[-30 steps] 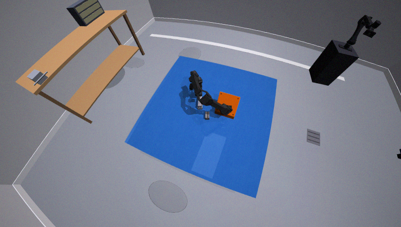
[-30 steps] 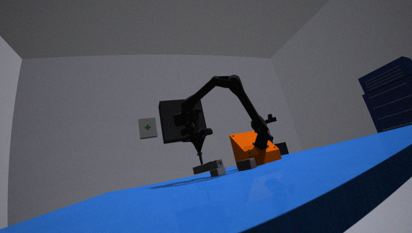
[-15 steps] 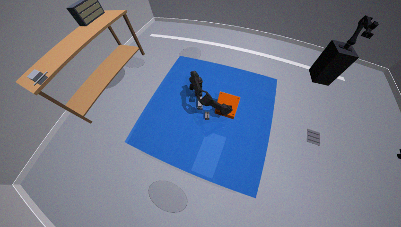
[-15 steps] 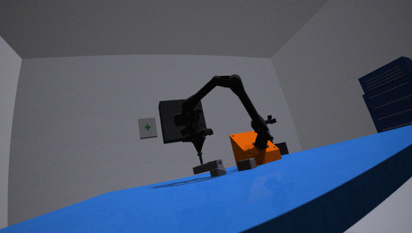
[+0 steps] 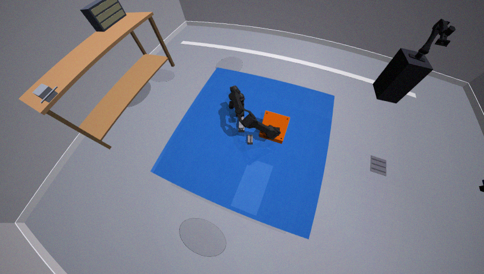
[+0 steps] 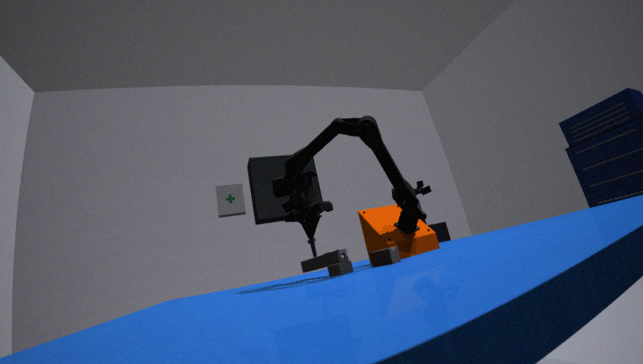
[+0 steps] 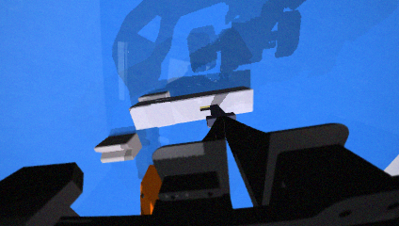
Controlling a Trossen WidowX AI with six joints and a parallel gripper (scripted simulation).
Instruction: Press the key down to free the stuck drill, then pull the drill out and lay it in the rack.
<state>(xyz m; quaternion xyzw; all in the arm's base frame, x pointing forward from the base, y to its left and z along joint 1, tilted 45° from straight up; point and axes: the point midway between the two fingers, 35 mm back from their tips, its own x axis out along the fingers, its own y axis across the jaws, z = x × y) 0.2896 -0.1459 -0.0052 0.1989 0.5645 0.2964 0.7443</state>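
Right now the drill is 20 mm behind my gripper tip, 60 mm to the left of it and 70 mm below it. The rest, counted from my gripper tip: dark t-shaped piece 30 mm below; light grey block 10 mm behind, 40 mm to the left, 80 mm below; grey notched block 120 mm behind, 180 mm to the left, 100 mm below.
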